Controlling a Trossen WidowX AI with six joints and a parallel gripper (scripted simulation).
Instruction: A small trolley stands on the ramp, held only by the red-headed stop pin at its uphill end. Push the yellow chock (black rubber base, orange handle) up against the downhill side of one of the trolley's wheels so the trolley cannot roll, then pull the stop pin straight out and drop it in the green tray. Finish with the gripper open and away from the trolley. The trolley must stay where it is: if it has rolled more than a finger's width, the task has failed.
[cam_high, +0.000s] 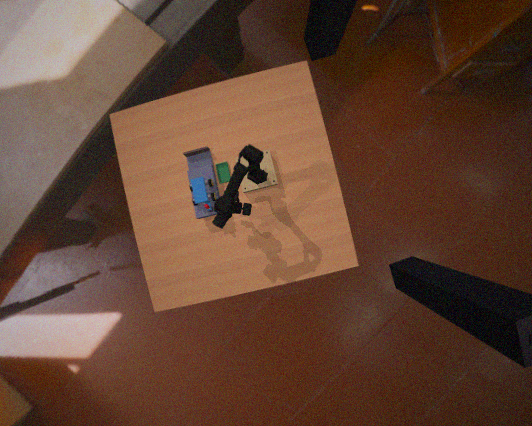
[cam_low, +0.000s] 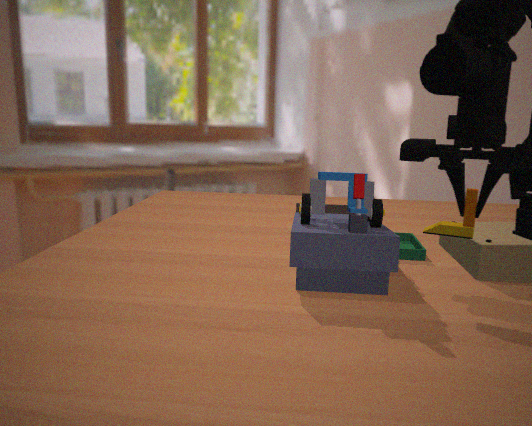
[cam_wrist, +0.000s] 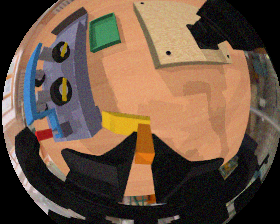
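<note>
Right now my gripper tip is 15 cm short of the trolley, 14 cm to the left of it and 1 cm above it. Round my gripper tip: yellow chock (2 cm ahead, 1 cm to the right, 1 cm below); red-headed stop pin (14 cm ahead, 4 cm to the right, 1 cm above).
</note>
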